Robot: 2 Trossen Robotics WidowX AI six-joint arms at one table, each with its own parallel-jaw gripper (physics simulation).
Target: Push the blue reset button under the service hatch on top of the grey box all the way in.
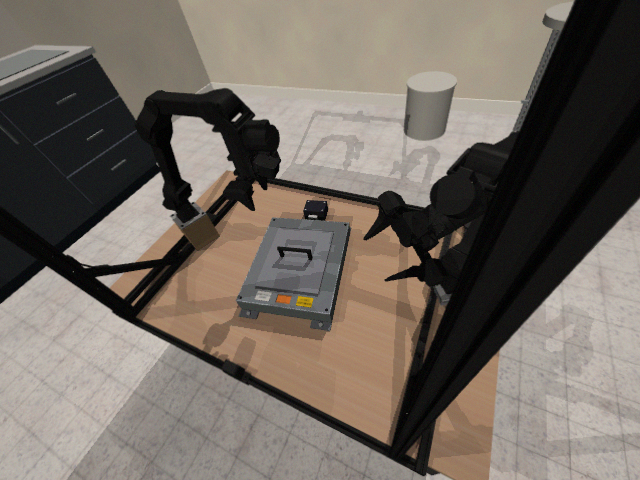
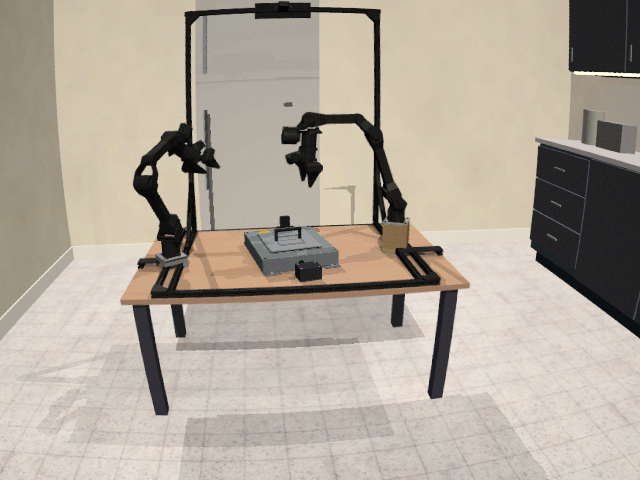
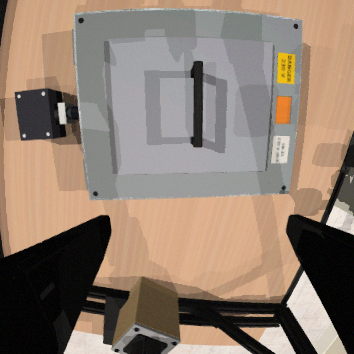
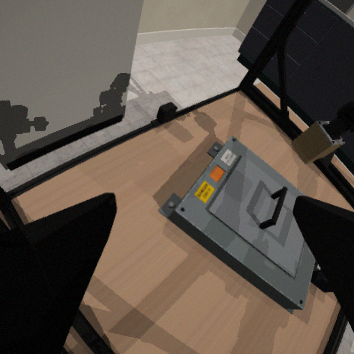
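Note:
The grey box lies on the table. Its service hatch lies shut and flat on top, with the black handle standing up from it. The blue reset button does not show; the area under the hatch is hidden. My left gripper is open and empty, high above the table and apart from the hatch. My right gripper is open and empty, raised off to the side of the box.
A small black block stands at one end of the box. A brown block carries the left arm's base. Black frame rails and uprights surround the work area.

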